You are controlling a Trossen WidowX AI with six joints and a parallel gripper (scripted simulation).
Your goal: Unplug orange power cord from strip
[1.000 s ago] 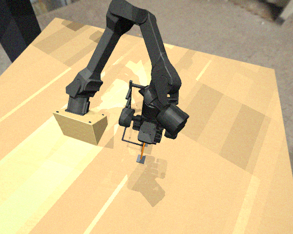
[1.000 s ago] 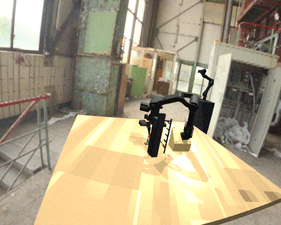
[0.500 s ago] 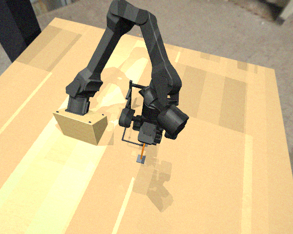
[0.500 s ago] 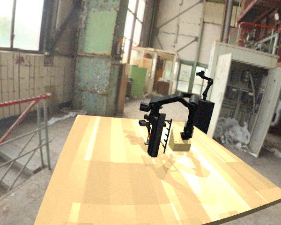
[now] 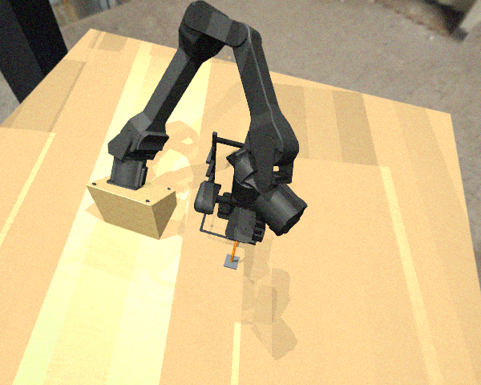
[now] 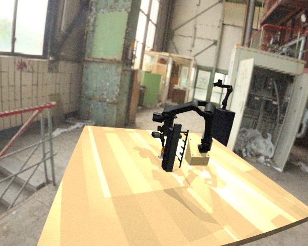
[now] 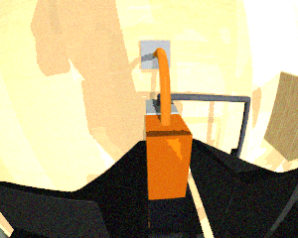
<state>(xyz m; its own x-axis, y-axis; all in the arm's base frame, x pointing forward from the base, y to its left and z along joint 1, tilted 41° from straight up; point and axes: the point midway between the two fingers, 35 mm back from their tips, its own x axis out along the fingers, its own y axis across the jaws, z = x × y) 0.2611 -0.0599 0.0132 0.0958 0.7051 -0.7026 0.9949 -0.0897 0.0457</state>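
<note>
Now: the orange plug 3 cm to the left of my gripper tip. The rest, counted from my gripper tip: plate 9 cm below, 5 cm to the right.
</note>
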